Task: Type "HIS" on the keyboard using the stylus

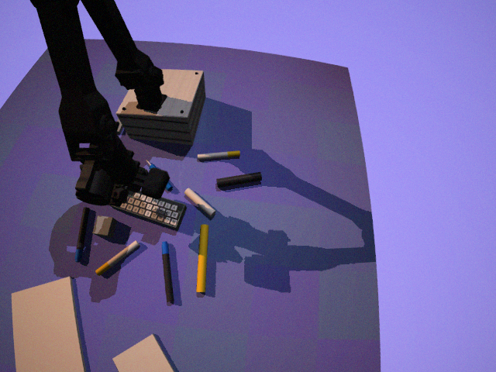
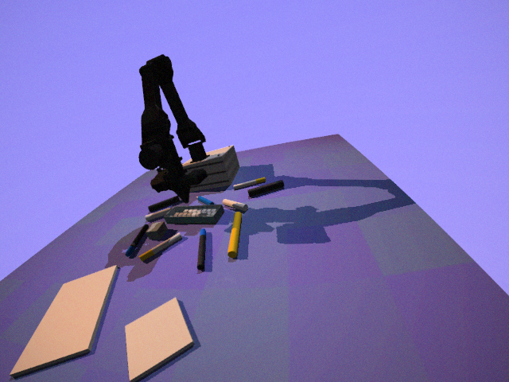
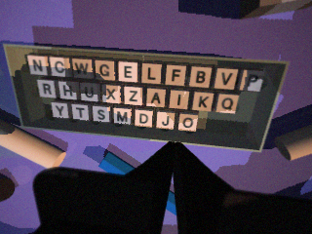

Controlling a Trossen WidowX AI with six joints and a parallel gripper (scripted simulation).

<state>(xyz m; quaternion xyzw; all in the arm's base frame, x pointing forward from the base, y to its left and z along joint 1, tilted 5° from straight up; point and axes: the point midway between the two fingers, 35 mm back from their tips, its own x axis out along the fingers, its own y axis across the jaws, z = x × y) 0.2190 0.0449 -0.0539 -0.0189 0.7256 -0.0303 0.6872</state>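
My gripper tip is 80 mm past the blue stylus and 30 mm above it. From my gripper tip the other things lie so: small cube 110 mm ahead, 60 mm to the right, 30 mm below; then yellow marker 210 mm to the left, 110 mm ahead, 30 mm below.
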